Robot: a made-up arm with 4 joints.
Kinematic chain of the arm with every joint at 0, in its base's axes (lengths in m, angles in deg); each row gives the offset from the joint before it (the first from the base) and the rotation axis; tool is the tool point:
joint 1: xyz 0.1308 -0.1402 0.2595 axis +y
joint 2: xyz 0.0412 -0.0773 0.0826 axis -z
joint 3: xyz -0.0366 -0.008 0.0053 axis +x
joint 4: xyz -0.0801 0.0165 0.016 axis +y
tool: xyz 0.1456 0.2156 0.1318
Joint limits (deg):
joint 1: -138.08..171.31
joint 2: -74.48..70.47
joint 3: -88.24..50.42
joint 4: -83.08..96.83
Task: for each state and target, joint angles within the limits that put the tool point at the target. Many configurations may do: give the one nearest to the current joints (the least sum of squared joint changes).
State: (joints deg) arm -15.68 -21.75 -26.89 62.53
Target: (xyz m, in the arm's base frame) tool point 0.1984 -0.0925 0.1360
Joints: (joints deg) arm -7.32 -14.75 -36.67 78.44
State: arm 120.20 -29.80 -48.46 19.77
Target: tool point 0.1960 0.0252 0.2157
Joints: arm 129.67 -27.42 -21.78 22.44
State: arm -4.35 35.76 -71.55 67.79
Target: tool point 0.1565 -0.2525 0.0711
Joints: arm 37.87 61.08 -66.67 52.58
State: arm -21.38 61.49 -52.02 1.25
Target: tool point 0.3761 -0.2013 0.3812
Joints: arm -27.94 70.47 -44.85 17.97
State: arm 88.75 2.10 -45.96 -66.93
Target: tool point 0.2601 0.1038 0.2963
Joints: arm 96.31 8.75 -35.58 -54.61
